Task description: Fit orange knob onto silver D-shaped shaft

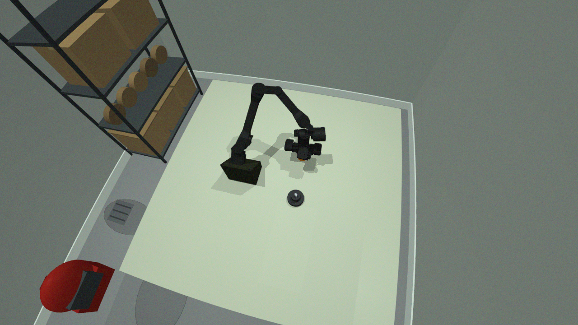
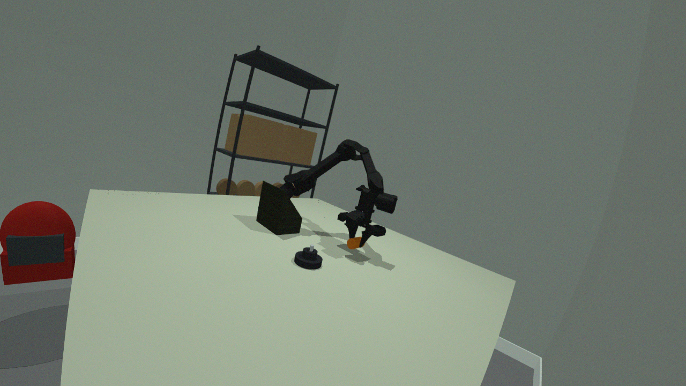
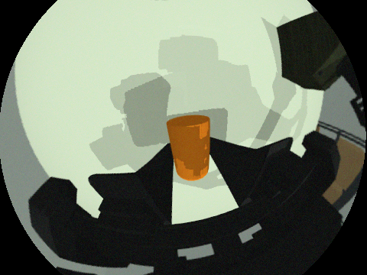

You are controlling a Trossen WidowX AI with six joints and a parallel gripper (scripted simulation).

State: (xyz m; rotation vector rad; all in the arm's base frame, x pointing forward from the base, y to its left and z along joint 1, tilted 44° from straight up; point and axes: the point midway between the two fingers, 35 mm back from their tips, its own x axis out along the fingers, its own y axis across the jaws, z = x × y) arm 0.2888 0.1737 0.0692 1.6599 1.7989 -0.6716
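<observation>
Now: the orange knob 1 cm to the right of my gripper tip and 1 cm above it. From my gripper tip the other things lie so: round black pedestal: 24 cm to the right, 2 cm ahead, 1 cm above.
</observation>
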